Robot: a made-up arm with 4 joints.
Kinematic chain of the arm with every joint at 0, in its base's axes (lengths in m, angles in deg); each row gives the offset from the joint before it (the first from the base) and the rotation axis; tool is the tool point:
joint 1: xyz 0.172 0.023 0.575 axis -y
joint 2: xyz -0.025 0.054 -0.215 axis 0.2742 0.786 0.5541
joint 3: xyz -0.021 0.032 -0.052 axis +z
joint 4: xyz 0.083 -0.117 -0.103 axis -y
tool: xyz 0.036 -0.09 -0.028
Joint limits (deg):
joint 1: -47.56..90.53
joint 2: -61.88..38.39
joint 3: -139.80..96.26
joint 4: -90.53..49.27
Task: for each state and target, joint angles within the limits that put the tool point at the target. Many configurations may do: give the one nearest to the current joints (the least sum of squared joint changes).
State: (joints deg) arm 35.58 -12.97 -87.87 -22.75
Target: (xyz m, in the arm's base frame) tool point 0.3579 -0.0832 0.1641
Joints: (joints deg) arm 44.21 -14.66 -59.89 -18.38
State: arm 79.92 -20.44 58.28 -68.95
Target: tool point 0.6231 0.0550 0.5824
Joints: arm 70.81 3.45 53.81 -65.16
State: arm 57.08 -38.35 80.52 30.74
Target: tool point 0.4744 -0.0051 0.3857
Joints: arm 17.30 -30.87 52.66 25.10
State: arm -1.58 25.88 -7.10 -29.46
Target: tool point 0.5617 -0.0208 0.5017
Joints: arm 47.88 -19.30 42.75 -8.40
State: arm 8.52 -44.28 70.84 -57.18
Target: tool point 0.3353 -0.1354 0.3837
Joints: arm 5.47 -61.88 44.46 -70.27
